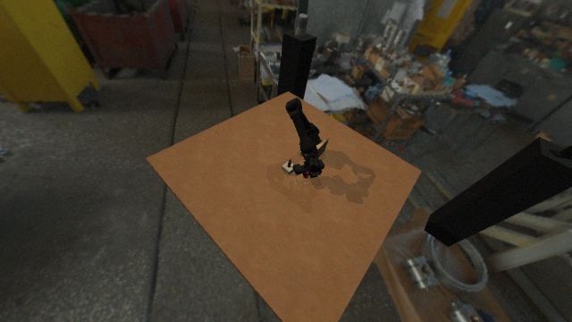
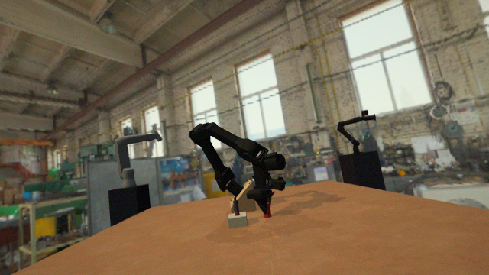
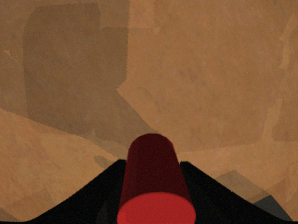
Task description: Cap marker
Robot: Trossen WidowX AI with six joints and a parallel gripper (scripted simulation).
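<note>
Now: the holder block 4 cm ahead of my gripper tip and 11 cm to the right of it. The rest, counted from my gripper tip: red cap 1 cm above.
</note>
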